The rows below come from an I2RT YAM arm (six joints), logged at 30 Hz.
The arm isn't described. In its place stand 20 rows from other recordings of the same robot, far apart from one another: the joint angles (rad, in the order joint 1, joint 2, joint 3, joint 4, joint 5, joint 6), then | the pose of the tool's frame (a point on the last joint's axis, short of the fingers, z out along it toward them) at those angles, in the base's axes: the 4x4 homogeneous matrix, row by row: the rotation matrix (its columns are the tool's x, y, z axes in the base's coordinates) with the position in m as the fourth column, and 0 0 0 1 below.
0.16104, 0.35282, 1.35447, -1.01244, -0.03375, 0.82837 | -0.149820, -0.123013, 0.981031, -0.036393; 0.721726, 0.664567, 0.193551, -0.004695; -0.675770, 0.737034, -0.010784, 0.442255; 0, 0, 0, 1
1.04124, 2.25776, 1.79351, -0.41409, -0.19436, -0.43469 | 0.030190, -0.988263, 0.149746, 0.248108; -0.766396, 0.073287, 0.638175, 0.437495; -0.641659, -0.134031, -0.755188, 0.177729; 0, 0, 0, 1
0.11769, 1.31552, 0.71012, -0.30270, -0.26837, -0.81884 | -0.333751, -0.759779, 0.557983, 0.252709; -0.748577, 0.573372, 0.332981, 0.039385; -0.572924, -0.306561, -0.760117, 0.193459; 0, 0, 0, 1
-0.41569, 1.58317, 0.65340, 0.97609, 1.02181, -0.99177 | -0.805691, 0.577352, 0.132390, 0.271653; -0.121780, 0.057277, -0.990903, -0.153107; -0.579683, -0.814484, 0.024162, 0.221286; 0, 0, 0, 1
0.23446, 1.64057, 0.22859, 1.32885, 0.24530, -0.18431 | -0.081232, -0.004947, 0.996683, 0.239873; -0.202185, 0.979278, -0.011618, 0.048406; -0.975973, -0.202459, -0.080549, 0.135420; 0, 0, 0, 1
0.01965, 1.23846, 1.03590, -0.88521, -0.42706, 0.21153 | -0.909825, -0.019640, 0.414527, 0.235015; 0.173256, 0.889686, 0.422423, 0.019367; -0.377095, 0.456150, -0.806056, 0.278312; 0, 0, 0, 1
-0.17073, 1.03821, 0.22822, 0.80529, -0.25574, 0.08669 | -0.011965, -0.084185, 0.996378, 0.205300; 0.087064, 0.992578, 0.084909, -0.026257; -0.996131, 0.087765, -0.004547, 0.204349; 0, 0, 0, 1
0.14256, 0.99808, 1.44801, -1.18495, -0.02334, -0.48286 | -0.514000, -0.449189, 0.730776, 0.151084; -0.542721, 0.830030, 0.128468, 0.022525; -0.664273, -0.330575, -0.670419, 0.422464; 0, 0, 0, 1
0.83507, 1.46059, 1.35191, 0.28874, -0.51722, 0.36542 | -0.234672, -0.949704, 0.207341, 0.218000; 0.203579, 0.160551, 0.965805, 0.267038; -0.950518, 0.268858, 0.155663, 0.427765; 0, 0, 0, 1
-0.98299, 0.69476, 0.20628, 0.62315, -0.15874, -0.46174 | -0.260716, 0.691049, 0.674150, 0.098876; -0.402044, 0.557149, -0.726599, -0.138229; -0.877717, -0.460474, 0.132575, 0.235178; 0, 0, 0, 1
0.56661, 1.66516, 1.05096, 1.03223, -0.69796, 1.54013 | -0.895859, -0.370162, 0.245799, 0.301778; 0.337693, -0.207653, 0.918065, 0.219107; -0.288792, 0.905461, 0.311029, 0.325280; 0, 0, 0, 1
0.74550, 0.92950, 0.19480, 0.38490, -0.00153, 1.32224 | -0.720461, 0.076933, 0.689215, 0.137396; 0.654033, 0.405841, 0.638383, 0.126922; -0.230599, 0.910700, -0.342710, 0.167772; 0, 0, 0, 1
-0.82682, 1.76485, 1.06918, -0.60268, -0.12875, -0.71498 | -0.955559, 0.105717, 0.275194, 0.224708; 0.078123, 0.990923, -0.109400, -0.237390; -0.284261, -0.083039, -0.955144, 0.156310; 0, 0, 0, 1
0.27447, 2.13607, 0.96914, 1.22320, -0.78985, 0.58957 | -0.440605, -0.756033, 0.484026, 0.389500; 0.282556, 0.394982, 0.874157, 0.135942; -0.852074, 0.521923, 0.039590, 0.140295; 0, 0, 0, 1
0.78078, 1.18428, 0.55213, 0.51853, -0.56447, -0.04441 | -0.037297, -0.974839, 0.219769, 0.169156; -0.089755, 0.222301, 0.970838, 0.194411; -0.995265, 0.016483, -0.095788, 0.249866; 0, 0, 0, 1
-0.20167, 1.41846, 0.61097, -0.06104, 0.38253, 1.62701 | 0.463408, 0.723015, 0.512349, 0.253830; 0.850675, -0.201021, -0.485740, -0.065458; -0.248204, 0.660939, -0.708206, 0.157196; 0, 0, 0, 1
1.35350, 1.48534, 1.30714, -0.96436, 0.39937, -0.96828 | 0.601397, -0.651701, 0.462176, 0.076808; -0.796978, -0.529966, 0.289761, 0.283684; 0.056100, -0.542606, -0.838112, 0.295006; 0, 0, 0, 1
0.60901, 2.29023, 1.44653, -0.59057, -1.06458, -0.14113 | -0.751754, -0.485577, -0.446184, 0.321811; -0.607461, 0.246610, 0.755099, 0.262406; -0.256626, 0.838688, -0.480360, 0.078506; 0, 0, 0, 1
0.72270, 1.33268, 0.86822, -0.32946, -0.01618, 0.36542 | -0.738892, -0.434483, 0.515037, 0.209988; -0.175217, 0.861946, 0.475761, 0.185947; -0.650644, 0.261292, -0.713014, 0.235798; 0, 0, 0, 1
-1.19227, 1.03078, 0.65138, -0.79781, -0.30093, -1.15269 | -0.911194, 0.031380, 0.410781, 0.074655; -0.070629, 0.970434, -0.230803, -0.159160; -0.405878, -0.239319, -0.882037, 0.205187; 0, 0, 0, 1
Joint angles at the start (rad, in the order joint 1, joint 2, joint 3, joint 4, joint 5, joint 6):
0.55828, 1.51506, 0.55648, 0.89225, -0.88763, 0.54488
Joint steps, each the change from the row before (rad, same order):
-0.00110, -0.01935, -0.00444, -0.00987, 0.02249, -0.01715
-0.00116, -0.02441, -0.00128, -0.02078, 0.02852, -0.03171
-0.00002, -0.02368, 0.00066, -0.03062, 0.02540, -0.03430
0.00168, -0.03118, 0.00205, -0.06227, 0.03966, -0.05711
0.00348, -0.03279, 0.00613, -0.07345, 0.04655, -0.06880
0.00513, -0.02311, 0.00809, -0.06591, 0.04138, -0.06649
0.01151, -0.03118, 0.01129, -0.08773, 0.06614, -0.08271
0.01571, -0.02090, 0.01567, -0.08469, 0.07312, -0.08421
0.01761, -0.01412, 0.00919, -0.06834, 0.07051, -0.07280
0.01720, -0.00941, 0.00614, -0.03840, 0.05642, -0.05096
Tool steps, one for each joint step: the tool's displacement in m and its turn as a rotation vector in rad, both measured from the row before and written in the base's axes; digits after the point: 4 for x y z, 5 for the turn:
-0.0012, -0.0017, 0.0030, -0.00087, -0.02201, -0.02284
-0.0011, -0.0019, 0.0041, -0.00534, -0.03417, -0.02837
-0.0012, -0.0015, 0.0035, -0.01112, -0.02915, -0.02392
-0.0018, -0.0017, 0.0026, -0.03052, -0.03266, -0.03464
-0.0018, -0.0014, 0.0031, -0.04033, -0.03976, -0.03715
-0.0014, -0.0005, 0.0018, -0.04300, -0.03707, -0.02841
-0.0027, -0.0001, 0.0026, -0.06203, -0.04573, -0.04127
-0.0021, 0.0012, 0.0016, -0.07216, -0.04564, -0.03915
-0.0027, 0.0014, -0.0006, -0.07175, -0.03780, -0.03261
-0.0024, 0.0019, 0.0003, -0.05027, -0.03480, -0.02229

